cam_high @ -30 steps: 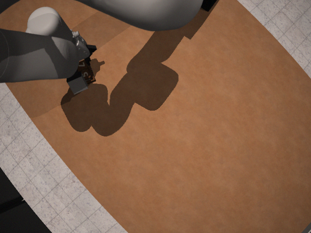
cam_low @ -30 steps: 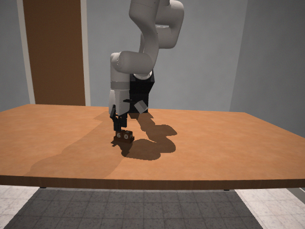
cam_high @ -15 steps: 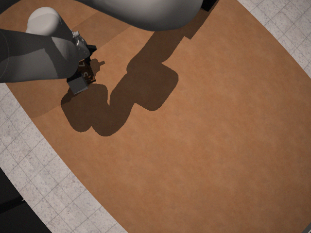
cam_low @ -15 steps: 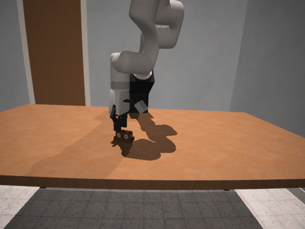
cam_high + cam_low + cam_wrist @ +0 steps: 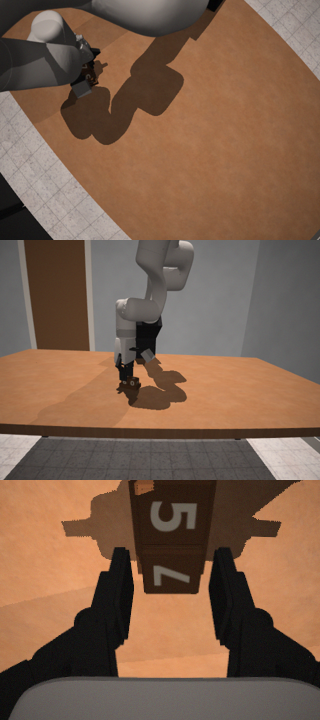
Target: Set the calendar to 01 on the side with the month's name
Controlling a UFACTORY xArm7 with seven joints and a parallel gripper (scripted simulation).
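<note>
Right now my hand is 30 mm above the cube. Also, from my hand: calendar tray: 50 mm below, 20 mm to the left, 10 mm ahead.
</note>
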